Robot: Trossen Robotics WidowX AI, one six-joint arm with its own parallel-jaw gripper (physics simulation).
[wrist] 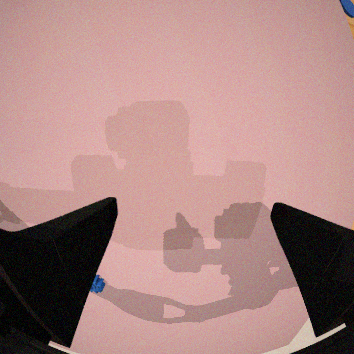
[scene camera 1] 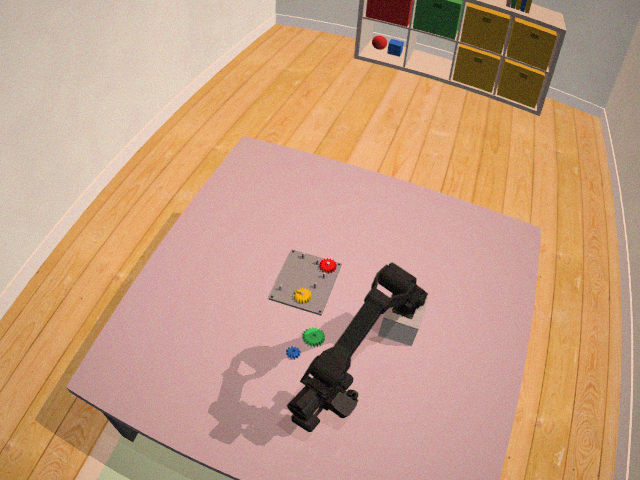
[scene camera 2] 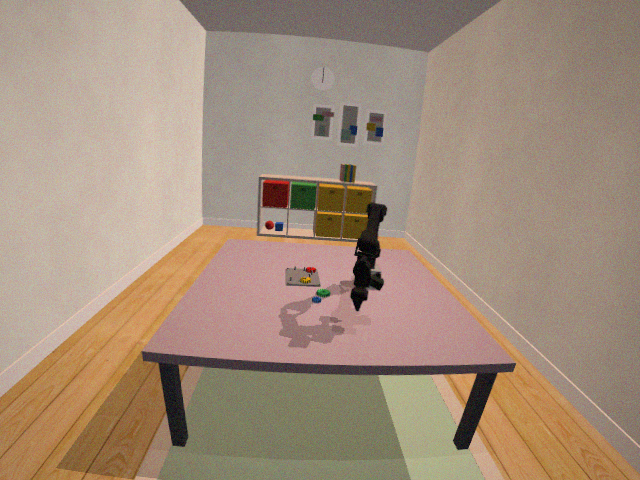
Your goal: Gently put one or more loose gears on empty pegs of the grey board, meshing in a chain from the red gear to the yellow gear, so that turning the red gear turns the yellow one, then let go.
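Frame: origin at the arm's base, x ahead, y left, z up, level; millimetres.
Seen in the pictures: gripper, fingertip midpoint: (wrist: 198,208) (scene camera 1: 321,410) (scene camera 2: 358,305); arm's base, link origin: (scene camera 1: 405,306).
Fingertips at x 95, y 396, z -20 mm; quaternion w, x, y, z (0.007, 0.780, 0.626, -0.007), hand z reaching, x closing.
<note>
Offsets run from my fingertips to a thing's top centre. Level surfaces: height alone.
The grey board {230 mm ahead, 434 mm right, 55 mm down} (scene camera 1: 294,274) (scene camera 2: 298,275) lies on the table. It bears the red gear {189 mm ahead, 513 mm right, 61 mm down} (scene camera 1: 328,265) (scene camera 2: 310,269) near its far right corner and the yellow gear {213 mm ahead, 371 mm right, 60 mm down} (scene camera 1: 302,295) (scene camera 2: 305,280) near its near edge. Several empty pegs stand up from it. The loose green gear {125 mm ahead, 252 mm right, 68 mm down} (scene camera 1: 311,338) (scene camera 2: 323,292) and the smaller loose blue gear {157 mm ahead, 176 mm right, 68 mm down} (scene camera 1: 293,352) (scene camera 2: 316,299) lie flat on the table, nearer than the board. The blue gear (wrist: 98,284) is partly behind the left finger in the wrist view. My gripper (wrist: 198,208) is open and empty, above the table, to the right of and nearer than the loose gears.
The arm rises from a grey block (scene camera 1: 398,330) on the pink table {85 mm down} (scene camera 1: 439,248) (scene camera 2: 232,330), right of the board. The arm's shadow falls beside the loose gears. A shelf unit (scene camera 1: 357,43) (scene camera 2: 258,206) stands on the floor beyond the table.
</note>
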